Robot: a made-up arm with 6 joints.
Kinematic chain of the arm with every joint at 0, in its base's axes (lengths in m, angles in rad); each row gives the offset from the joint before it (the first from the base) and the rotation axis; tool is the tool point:
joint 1: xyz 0 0 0.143 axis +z
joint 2: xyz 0 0.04 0 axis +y
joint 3: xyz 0 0 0.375 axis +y
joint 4: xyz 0 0 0.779 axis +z
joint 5: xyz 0 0 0 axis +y
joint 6: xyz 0 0 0.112 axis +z
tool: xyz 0 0 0
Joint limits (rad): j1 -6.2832..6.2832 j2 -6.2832..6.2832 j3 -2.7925..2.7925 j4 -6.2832..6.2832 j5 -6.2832..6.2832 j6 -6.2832..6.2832
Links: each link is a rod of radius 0.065 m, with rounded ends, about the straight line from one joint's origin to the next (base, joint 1, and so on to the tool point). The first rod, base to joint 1, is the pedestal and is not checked.
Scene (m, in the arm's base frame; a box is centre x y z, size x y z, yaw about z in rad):
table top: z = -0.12
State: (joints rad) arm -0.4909 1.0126 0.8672 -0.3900 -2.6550 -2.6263
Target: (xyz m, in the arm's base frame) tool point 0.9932 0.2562 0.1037
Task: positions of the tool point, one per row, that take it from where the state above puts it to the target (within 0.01 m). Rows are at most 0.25 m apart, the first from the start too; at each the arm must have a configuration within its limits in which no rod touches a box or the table.
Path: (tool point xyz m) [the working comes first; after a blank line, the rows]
Joints at the target: 0.1848 1.2057 0.7095 -0.4289 -2.4597 -2.6263
Straight joint move there: clear.

1: 0.9776 -0.2007 0.1564
2: 1.0121 0.0253 0.1307
3: 0.9932 0.2562 0.1037

